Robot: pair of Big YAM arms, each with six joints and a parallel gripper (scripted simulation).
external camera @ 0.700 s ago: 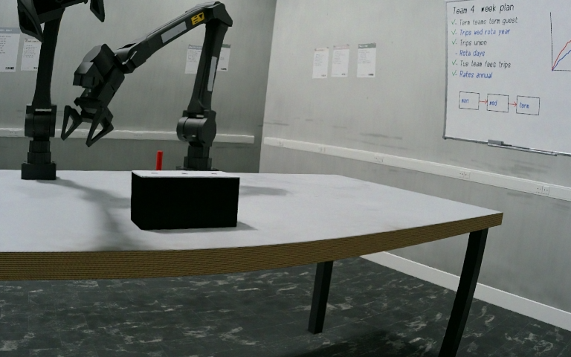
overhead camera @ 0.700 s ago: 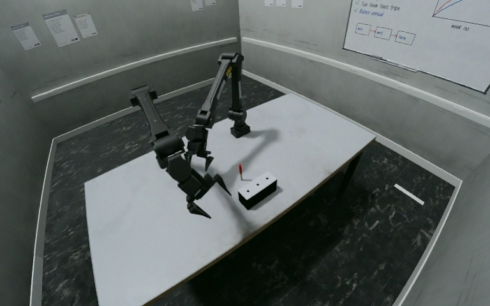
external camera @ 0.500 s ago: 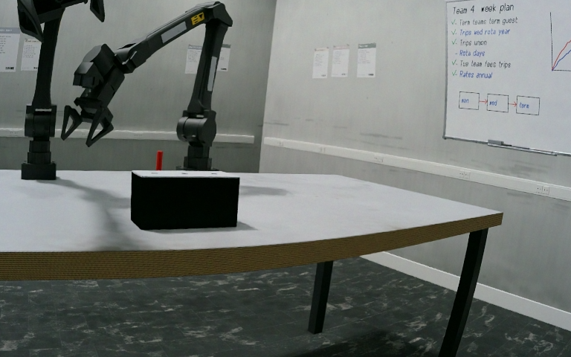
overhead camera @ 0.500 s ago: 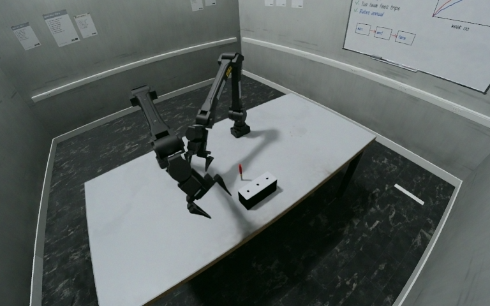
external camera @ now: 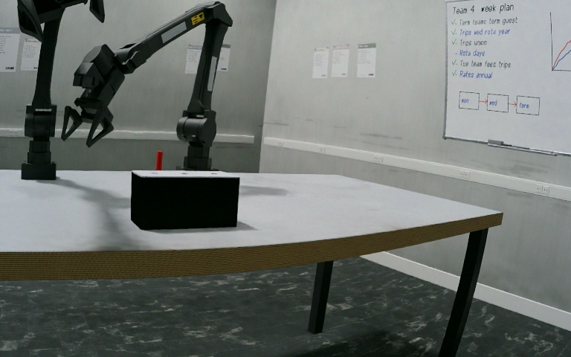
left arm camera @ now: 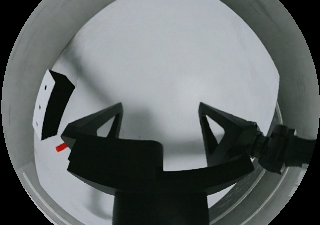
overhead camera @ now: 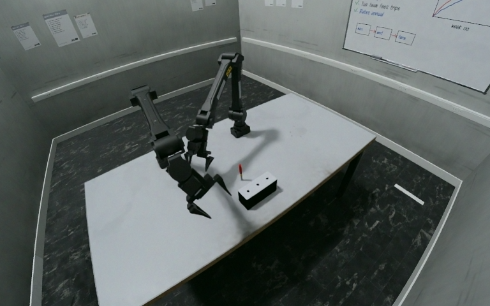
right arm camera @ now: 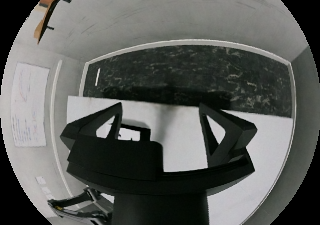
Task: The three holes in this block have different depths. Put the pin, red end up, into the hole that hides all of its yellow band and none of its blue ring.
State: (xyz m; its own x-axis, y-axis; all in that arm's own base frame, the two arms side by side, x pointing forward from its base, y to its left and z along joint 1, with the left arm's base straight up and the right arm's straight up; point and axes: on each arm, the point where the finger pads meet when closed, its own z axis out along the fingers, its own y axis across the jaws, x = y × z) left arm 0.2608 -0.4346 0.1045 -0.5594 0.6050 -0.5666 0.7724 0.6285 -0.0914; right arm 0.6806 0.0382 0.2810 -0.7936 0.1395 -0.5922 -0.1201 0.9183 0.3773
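Observation:
Now: the pin 20 cm to the left of my left hand, 9 cm ahead of it and 6 cm below it. Also, from my left hand: block (23 cm ahead, 22 cm to the left, 8 cm below).

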